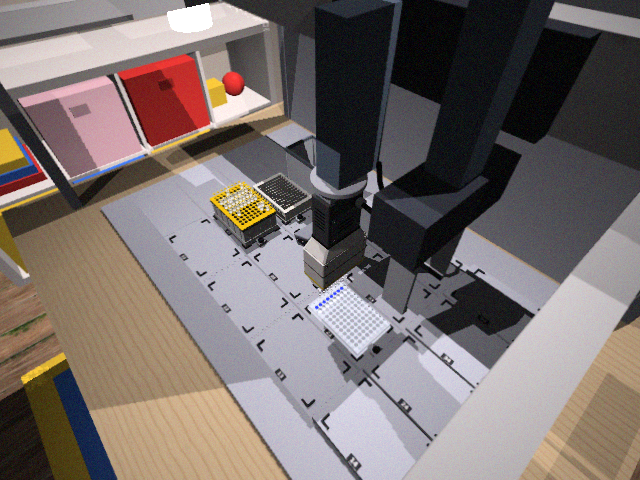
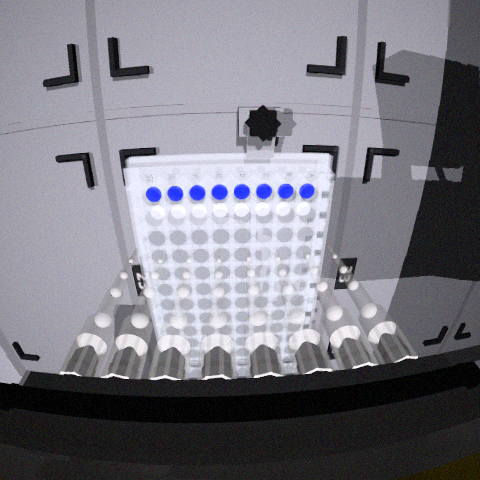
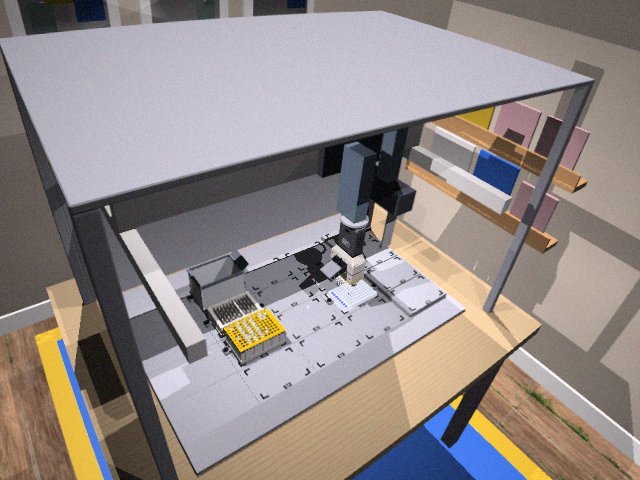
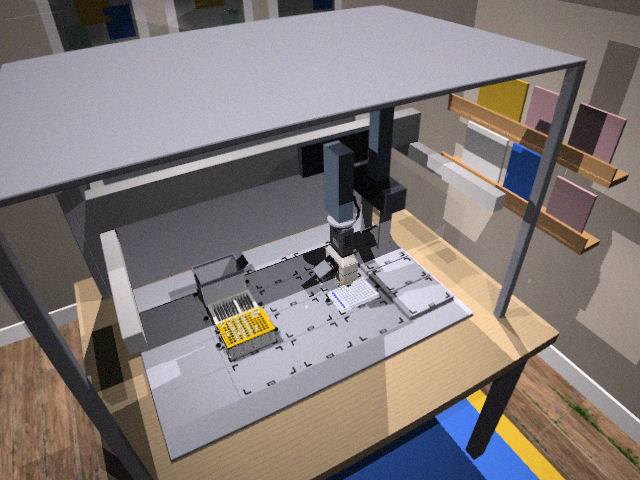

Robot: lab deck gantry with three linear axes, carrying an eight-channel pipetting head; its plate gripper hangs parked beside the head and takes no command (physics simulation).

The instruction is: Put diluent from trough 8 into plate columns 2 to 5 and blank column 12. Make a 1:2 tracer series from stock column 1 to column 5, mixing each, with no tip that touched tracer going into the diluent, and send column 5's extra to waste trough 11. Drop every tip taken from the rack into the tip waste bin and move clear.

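Observation:
The pipetting head (image 1: 334, 258) (image 3: 353, 266) (image 4: 345, 266) hangs over the plate (image 1: 356, 354) (image 2: 227, 163) (image 3: 356, 305) (image 4: 347, 307). A row of clear tips (image 2: 218, 320) is mounted on it; their ends are above the plate, and I cannot tell over which column. Column 1 wells (image 2: 219, 192) are blue. Column 2 wells (image 2: 220, 210) look bright white; the other wells look grey. The trough rack (image 1: 295, 211) and the yellow-topped tip rack (image 1: 258, 233) (image 3: 264, 351) (image 4: 253, 347) stand side by side. My parked gripper (image 1: 424, 273) is open, with nothing between its paddles.
The tip waste bin (image 3: 217, 289) stands behind the trough rack. A raised plate-like deck section (image 3: 413, 291) (image 4: 418, 294) lies beyond the plate. A pale beam (image 3: 155, 284) (image 4: 121, 289) runs along the left side. Grey posts (image 3: 537, 201) (image 4: 540, 191) hold the roof.

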